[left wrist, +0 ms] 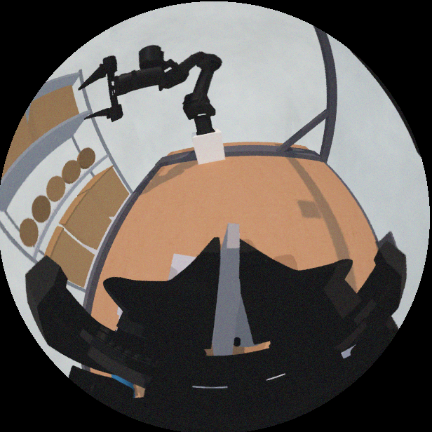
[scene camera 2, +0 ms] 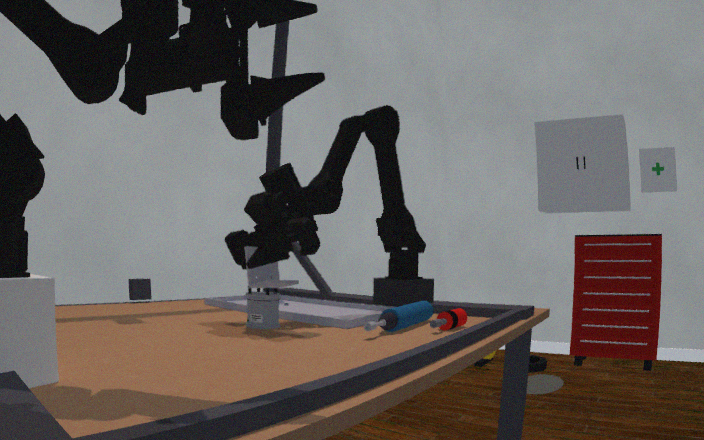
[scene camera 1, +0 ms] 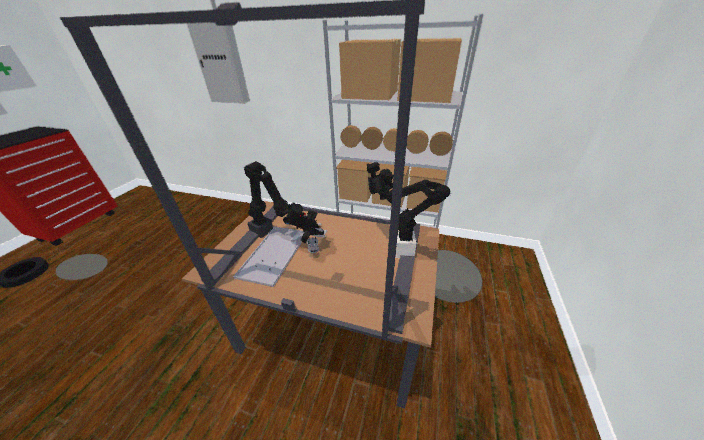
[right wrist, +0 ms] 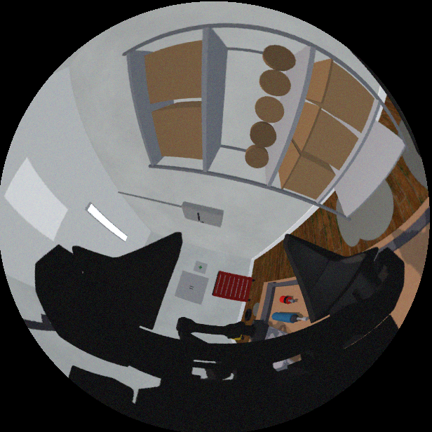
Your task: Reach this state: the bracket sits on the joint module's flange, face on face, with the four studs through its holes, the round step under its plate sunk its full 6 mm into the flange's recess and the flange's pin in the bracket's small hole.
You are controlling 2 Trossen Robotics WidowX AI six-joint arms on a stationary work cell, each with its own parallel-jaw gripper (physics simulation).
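Pixels of known places: left gripper, fingertip midpoint: (scene camera 2: pixel 245 266) (scene camera 1: pixel 324 233); right gripper, fingertip midpoint: (scene camera 2: pixel 320 40) (scene camera 1: pixel 368 170); left arm's base at its link origin: (scene camera 2: pixel 403 278) (scene camera 1: pixel 259 221); right arm's base at its link origin: (scene camera 1: pixel 405 236).
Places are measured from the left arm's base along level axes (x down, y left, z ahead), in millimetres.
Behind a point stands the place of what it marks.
The joint module (scene camera 1: pixel 313 246) {y 30, x 31, z 397 mm} (scene camera 2: pixel 263 314) {y 73, x 49, z 389 mm}, a short grey cylinder with a label, stands upright on the table. My left gripper (scene camera 2: pixel 248 257) {y 89, x -35, z 430 mm} (left wrist: pixel 224 241) is shut on the upright leg of the grey bracket (scene camera 2: pixel 264 271) {y 81, x -27, z 391 mm} (left wrist: pixel 226 300), directly over the module. In scene camera 2 the bracket's plate is roughly level, and dark studs show in a narrow gap between plate and flange. Whether the stud tips are in the holes cannot be told; the step, recess, pin and small hole are hidden. My right gripper (scene camera 2: pixel 319 42) {y 423, x -284, z 499 mm} (left wrist: pixel 80 104) (right wrist: pixel 235 238) is open and empty, high above the table.
A shallow grey tray (scene camera 1: pixel 265 255) {y -138, x 70, z 191 mm} (scene camera 2: pixel 342 316) {y 27, x 71, z 190 mm} lies beside the module. A blue-handled tool (scene camera 2: pixel 410 315) {y 202, x 49, z 165 mm} (right wrist: pixel 284 317) and a red-and-black one (scene camera 2: pixel 456 318) {y 263, x 53, z 109 mm} (right wrist: pixel 286 300) lie near the table edge. A white block (scene camera 2: pixel 25 332) {y 336, x 19, z 771 mm} (left wrist: pixel 208 148) carries the right arm.
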